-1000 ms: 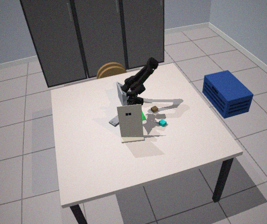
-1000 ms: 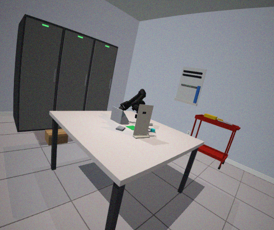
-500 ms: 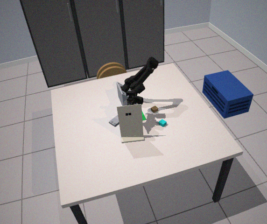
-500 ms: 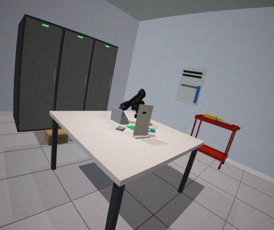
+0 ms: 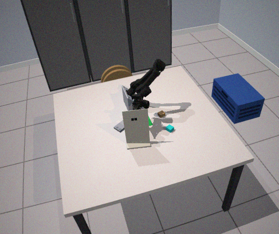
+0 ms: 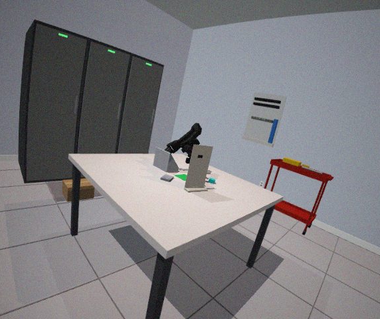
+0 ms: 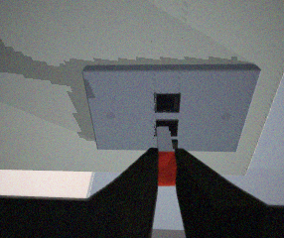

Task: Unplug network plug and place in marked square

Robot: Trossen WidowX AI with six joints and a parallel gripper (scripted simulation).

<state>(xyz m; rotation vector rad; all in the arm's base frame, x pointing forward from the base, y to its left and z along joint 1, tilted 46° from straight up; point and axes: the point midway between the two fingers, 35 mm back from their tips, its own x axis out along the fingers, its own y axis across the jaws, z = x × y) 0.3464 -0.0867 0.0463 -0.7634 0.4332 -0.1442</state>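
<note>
The green marked square is 23 cm below my gripper tip, 15 cm behind it and 9 cm to the left of it. The rest, counted from my gripper tip: grey network plug right at my gripper tip; then grey panel 9 cm below, 7 cm ahead, 2 cm to the right; then flat grey block 23 cm below, 15 cm behind, 9 cm to the right.
</note>
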